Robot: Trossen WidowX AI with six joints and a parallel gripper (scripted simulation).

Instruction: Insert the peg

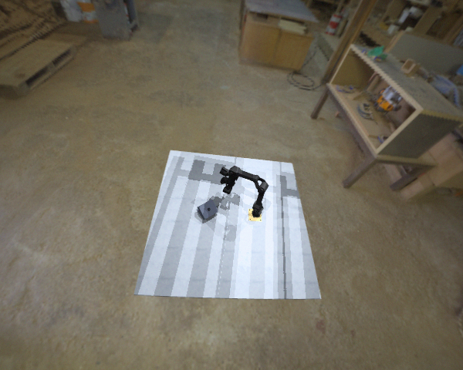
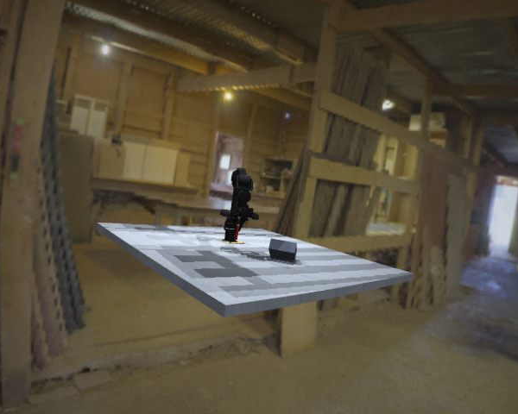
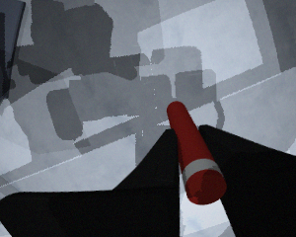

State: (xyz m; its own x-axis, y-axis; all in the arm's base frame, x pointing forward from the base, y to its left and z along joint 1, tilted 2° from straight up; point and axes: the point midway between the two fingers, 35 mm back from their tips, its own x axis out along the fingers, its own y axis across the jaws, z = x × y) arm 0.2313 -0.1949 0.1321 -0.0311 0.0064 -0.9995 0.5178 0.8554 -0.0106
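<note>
The sloped panel is 19 cm ahead of my gripper tip, 15 cm to the left of it and 6 cm below it. The rest, counted from my gripper tip: red peg: 2 cm above.
</note>
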